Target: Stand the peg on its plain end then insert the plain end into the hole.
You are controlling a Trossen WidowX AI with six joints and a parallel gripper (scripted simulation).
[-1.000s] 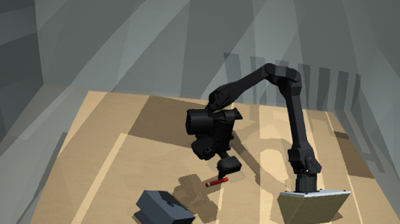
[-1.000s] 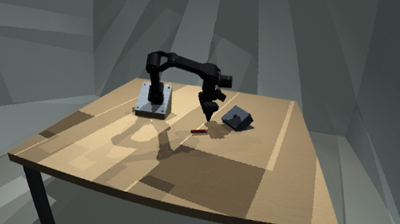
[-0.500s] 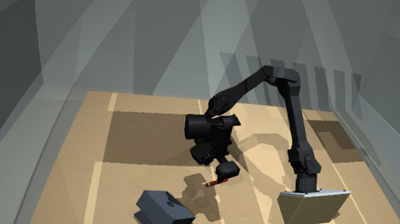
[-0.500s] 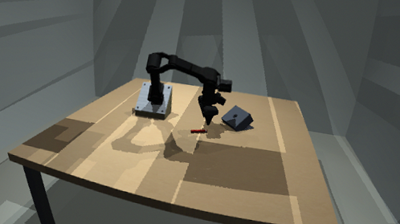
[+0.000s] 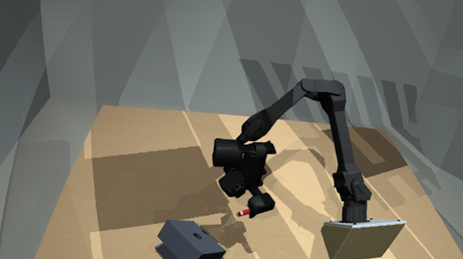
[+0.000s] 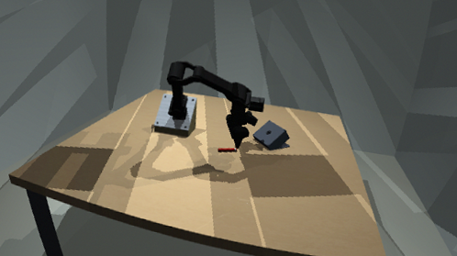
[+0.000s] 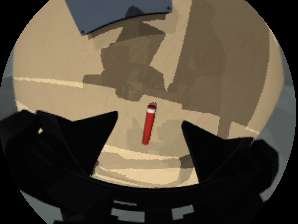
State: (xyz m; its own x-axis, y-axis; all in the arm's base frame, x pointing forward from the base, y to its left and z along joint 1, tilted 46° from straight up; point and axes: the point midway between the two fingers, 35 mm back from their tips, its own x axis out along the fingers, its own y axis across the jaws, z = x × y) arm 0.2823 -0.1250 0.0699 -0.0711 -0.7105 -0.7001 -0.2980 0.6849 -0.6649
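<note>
The red peg lies 30 mm below my gripper tip, 10 mm to the right of it and 10 mm behind it. The rest, counted from my gripper tip: sloped panel 150 mm ahead, 130 mm to the left.
</note>
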